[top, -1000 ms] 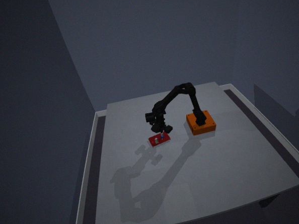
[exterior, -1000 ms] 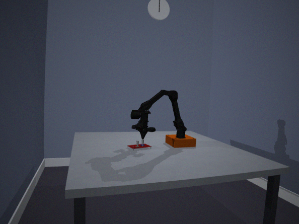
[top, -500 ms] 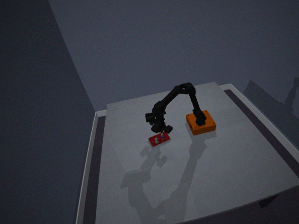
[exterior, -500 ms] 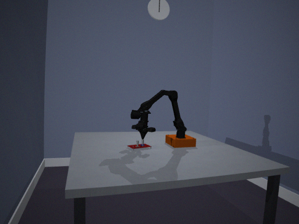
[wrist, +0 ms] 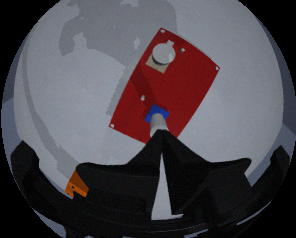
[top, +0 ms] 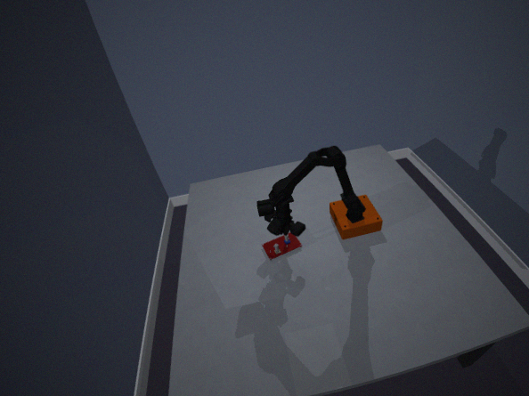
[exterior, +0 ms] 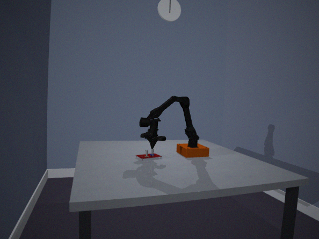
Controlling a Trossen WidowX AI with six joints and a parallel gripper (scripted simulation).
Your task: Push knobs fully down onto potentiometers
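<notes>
Now: the blue potentiometer 3 cm below my gripper tip.
</notes>
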